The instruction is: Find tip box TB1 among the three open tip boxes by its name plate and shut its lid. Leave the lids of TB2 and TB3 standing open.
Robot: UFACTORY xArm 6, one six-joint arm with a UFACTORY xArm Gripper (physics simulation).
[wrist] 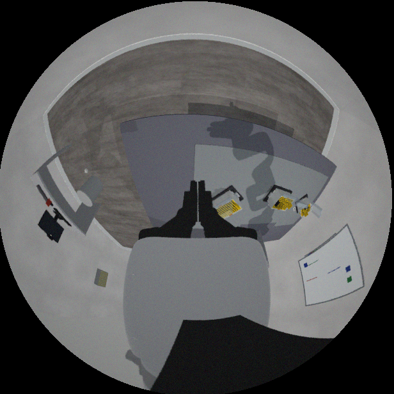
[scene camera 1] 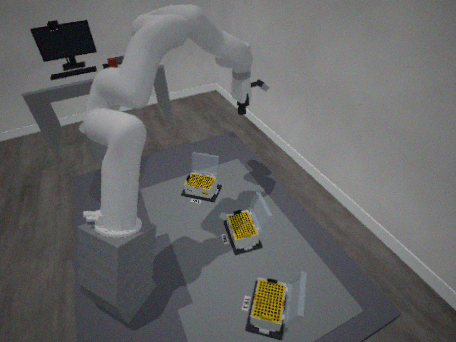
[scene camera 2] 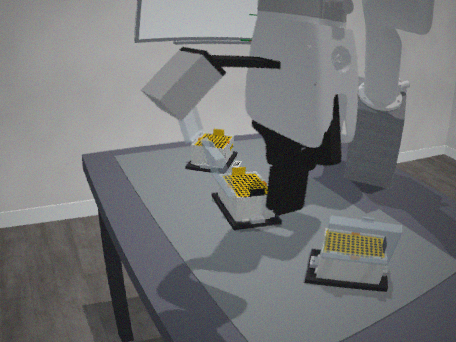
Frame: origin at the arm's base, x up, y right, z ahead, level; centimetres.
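Seen in the pictures: gripper, fingertip midpoint: (scene camera 1: pixel 242 114) (scene camera 2: pixel 284 208); arm's base, origin of the base link: (scene camera 1: pixel 118 225) (scene camera 2: pixel 380 96).
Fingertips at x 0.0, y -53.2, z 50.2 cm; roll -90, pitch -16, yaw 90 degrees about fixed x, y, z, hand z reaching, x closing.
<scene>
Pixels of each thing's top centre, then the offset from my fingertips to it. "pt": a spot on its surface instead. Level surfaces: height alone.
- whiteboard end, surface spot: (scene camera 2: pixel 217 141) (scene camera 1: pixel 265 300) pt dz -13.4, dx -19.3, dy +74.6 cm
- monitor-end box, surface spot: (scene camera 1: pixel 205 163) pt dz -20.3, dx -14.9, dy +12.3 cm
- lid, surface spot: (scene camera 1: pixel 263 205) pt dz -5.2, dx -10.4, dy +47.0 cm
- light grey mat, its level: dx -25.0 cm
- dark table, its level: dx -25.3 cm
Three tip boxes with yellow racks stand on black bases, their clear lids open: one at the monitor end (scene camera 1: pixel 200 182) (scene camera 2: pixel 355 244) (wrist: pixel 228 208), a middle one (scene camera 1: pixel 243 225) (scene camera 2: pixel 245 185) (wrist: pixel 283 203) and one at the whiteboard end (scene camera 1: pixel 269 301) (scene camera 2: pixel 217 141) (wrist: pixel 305 210). Upright lids show in scene camera 1 at the monitor-end box (scene camera 1: pixel 205 163), a lid (scene camera 1: pixel 263 205) at the middle box and a lid (scene camera 1: pixel 302 295) at the whiteboard-end box. White name plates (scene camera 1: pixel 195 201) (scene camera 1: pixel 225 238) (scene camera 1: pixel 246 303) are too blurred to read surely. My gripper (scene camera 1: pixel 242 111) (scene camera 2: pixel 286 209) (wrist: pixel 197 189) is shut and empty, high above the table.
The boxes stand on a light grey mat (scene camera 1: pixel 320 280) (scene camera 2: pixel 150 175) (wrist: pixel 215 160) on a dark table (scene camera 1: pixel 372 312) (scene camera 2: pixel 100 190) (wrist: pixel 150 160). The arm's pedestal (scene camera 1: pixel 117 275) (scene camera 2: pixel 375 145) stands at one side. A desk (scene camera 1: pixel 60 90) with a monitor (scene camera 1: pixel 64 41) (wrist: pixel 51 226) stands beyond.
</scene>
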